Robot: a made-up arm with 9 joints.
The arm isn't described. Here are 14 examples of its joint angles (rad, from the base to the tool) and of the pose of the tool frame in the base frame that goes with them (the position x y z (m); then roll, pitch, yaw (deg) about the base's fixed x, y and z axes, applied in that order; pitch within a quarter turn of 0, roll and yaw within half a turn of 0).
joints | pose
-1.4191 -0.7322 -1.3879 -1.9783 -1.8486 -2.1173 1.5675 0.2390 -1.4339 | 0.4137 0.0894 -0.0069 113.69 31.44 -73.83
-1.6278 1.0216 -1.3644 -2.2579 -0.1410 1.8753 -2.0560 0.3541 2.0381 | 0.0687 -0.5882 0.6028 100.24 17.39 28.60
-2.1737 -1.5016 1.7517 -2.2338 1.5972 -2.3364 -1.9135 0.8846 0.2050 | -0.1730 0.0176 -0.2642 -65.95 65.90 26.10
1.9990 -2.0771 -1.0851 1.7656 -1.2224 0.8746 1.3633 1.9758 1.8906 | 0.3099 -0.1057 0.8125 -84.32 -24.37 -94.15
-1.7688 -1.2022 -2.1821 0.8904 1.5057 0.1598 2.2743 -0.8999 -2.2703 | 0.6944 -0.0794 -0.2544 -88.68 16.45 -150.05
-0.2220 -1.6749 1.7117 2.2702 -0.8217 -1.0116 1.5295 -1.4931 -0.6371 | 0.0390 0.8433 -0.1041 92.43 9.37 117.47
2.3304 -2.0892 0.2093 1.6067 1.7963 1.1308 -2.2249 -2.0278 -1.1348 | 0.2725 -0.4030 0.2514 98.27 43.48 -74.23
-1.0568 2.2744 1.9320 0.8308 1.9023 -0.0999 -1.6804 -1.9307 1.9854 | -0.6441 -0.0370 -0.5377 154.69 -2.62 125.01
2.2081 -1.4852 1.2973 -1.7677 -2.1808 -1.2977 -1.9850 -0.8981 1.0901 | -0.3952 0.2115 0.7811 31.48 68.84 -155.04
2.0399 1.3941 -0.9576 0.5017 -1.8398 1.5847 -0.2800 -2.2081 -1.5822 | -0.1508 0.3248 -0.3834 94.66 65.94 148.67
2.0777 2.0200 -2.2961 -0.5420 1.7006 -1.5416 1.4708 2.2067 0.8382 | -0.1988 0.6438 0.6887 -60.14 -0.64 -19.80
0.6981 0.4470 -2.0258 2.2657 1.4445 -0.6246 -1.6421 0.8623 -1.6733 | 0.3874 -0.6617 0.2211 65.14 -20.00 -47.76
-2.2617 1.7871 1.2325 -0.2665 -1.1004 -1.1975 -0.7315 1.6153 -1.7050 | -0.4492 -0.3613 0.4366 -12.30 45.44 -94.49
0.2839 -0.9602 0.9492 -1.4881 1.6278 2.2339 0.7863 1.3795 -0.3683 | 0.4254 0.3346 0.1266 -115.12 47.38 -66.47
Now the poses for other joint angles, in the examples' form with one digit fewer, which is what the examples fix.
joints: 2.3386 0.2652 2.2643 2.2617 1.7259 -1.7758 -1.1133 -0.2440 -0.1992
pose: 0.716 0.384 0.417 -54.8 -1.8 -94.4
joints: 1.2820 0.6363 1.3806 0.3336 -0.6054 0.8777 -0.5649 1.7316 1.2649
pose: -0.391 0.051 -0.499 173.3 -43.8 -147.2
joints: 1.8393 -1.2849 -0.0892 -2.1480 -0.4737 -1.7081 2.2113 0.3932 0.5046
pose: 0.512 -0.329 1.060 35.8 -18.2 5.6
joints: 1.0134 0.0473 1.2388 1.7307 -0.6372 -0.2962 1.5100 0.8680 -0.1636
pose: 0.210 0.593 -0.103 -109.7 13.7 41.5
